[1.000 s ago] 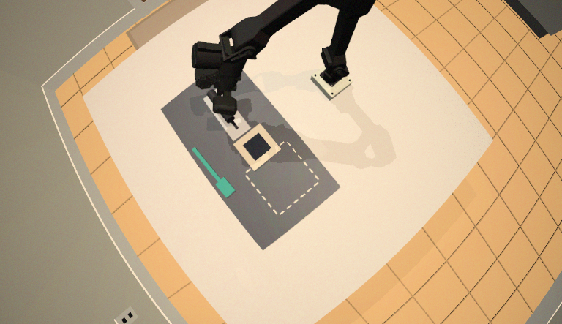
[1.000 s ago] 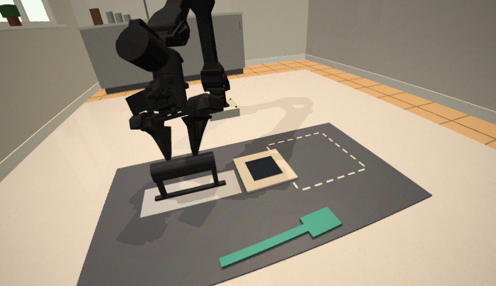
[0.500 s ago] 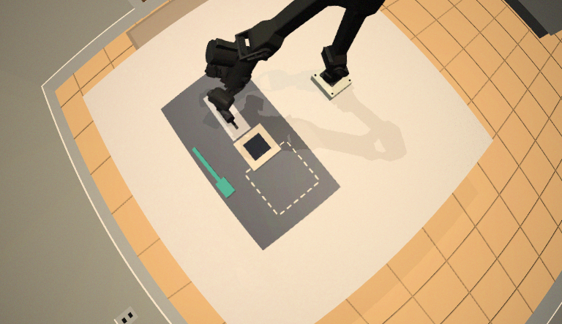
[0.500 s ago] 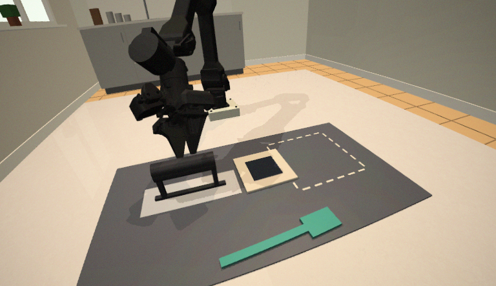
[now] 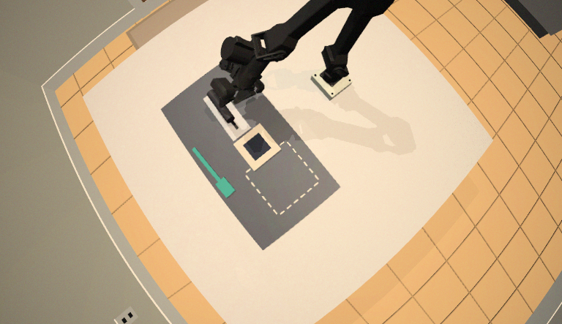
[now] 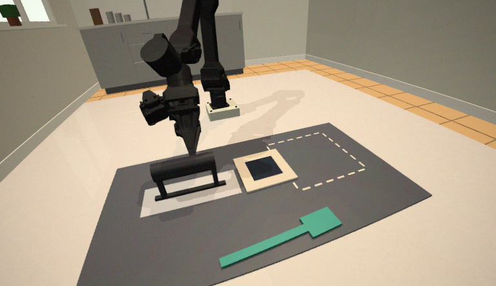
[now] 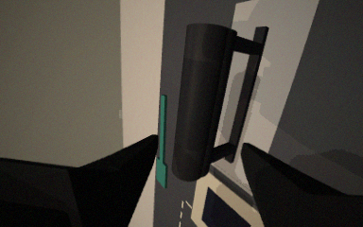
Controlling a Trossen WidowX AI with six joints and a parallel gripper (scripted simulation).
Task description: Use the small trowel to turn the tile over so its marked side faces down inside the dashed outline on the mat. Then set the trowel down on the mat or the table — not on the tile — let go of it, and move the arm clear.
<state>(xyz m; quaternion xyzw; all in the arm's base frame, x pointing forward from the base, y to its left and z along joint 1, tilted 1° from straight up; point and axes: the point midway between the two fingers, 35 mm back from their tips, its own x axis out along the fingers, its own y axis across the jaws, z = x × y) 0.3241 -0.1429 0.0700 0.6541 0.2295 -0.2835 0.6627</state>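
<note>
My gripper tip is 110 mm to the right of the grey mat, 100 mm above it and 50 mm short of it. From my gripper tip the other things lie so: tile: 150 mm to the left, 80 mm below, 20 mm ahead; then green trowel: 190 mm ahead, 120 mm to the left, 80 mm below.
</note>
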